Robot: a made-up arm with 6 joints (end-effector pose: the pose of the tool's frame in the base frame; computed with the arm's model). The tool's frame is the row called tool. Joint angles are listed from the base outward.
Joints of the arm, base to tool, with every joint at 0 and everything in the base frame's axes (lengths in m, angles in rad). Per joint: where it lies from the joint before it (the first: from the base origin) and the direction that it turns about. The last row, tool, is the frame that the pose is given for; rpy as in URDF.
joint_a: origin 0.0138 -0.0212 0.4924 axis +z
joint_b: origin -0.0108 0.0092 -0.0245 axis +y
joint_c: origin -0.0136 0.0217 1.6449 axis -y
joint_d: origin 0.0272 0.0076 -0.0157 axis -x
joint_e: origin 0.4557 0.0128 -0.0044 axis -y
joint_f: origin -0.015 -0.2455 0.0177 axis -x
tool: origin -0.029 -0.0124 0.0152 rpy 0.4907 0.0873 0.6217
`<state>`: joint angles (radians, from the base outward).
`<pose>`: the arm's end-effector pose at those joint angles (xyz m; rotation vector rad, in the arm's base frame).
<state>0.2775 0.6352 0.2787 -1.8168 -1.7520 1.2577</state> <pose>1.3073 0.4105 1.3930 0.9609 0.8974 2.5265</pose>
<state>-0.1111 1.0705 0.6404 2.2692 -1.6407 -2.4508</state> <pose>1.9493 -0.0172 1.1917 0.1222 -0.7209 -0.4830</pose>
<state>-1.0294 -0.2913 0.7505 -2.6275 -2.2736 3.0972</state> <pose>0.1427 0.1844 2.4087 -2.3494 -1.2638 0.7334</pose>
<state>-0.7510 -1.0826 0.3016 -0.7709 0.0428 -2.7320</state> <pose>-0.9537 0.7186 1.6255 -1.5797 0.6014 -2.0665</pose>
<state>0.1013 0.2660 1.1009 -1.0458 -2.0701 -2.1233</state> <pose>0.9189 -0.0411 2.2938 2.5018 1.3963 -0.4859</pose>
